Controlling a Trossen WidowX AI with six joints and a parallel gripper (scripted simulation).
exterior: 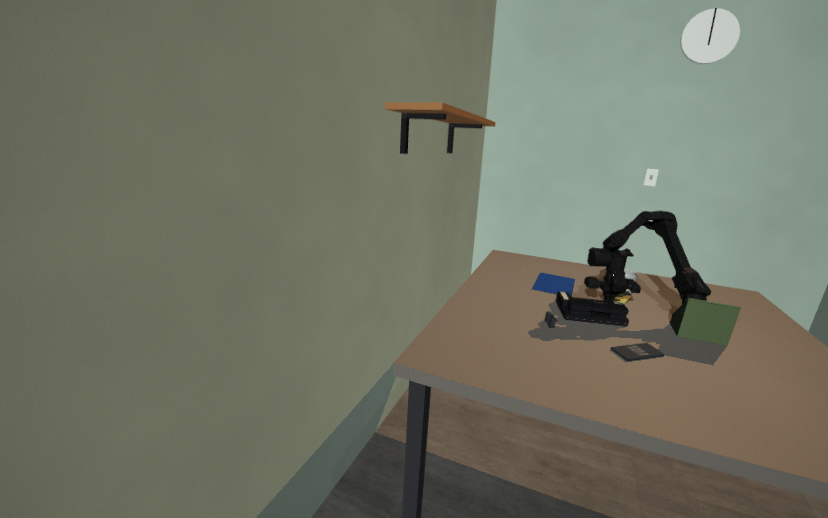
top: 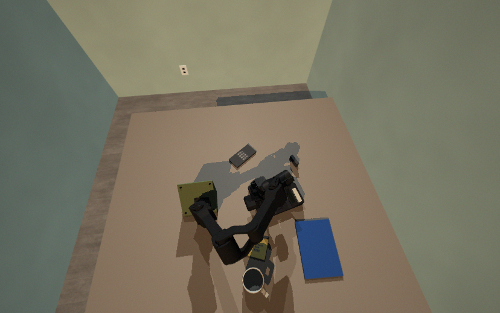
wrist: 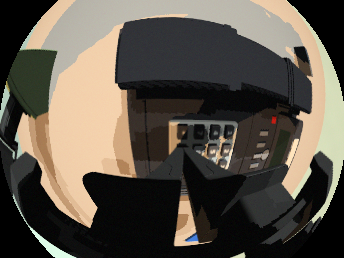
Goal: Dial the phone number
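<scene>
The black desk phone is 6 cm ahead of my hand, 4 cm to the left of it and 4 cm below it. Round my hand: handset 4 cm ahead, 8 cm to the left, 2 cm below; yellow note 6 cm behind, 18 cm to the right, 6 cm below; black remote 8 cm behind, 28 cm to the left, 6 cm below.
</scene>
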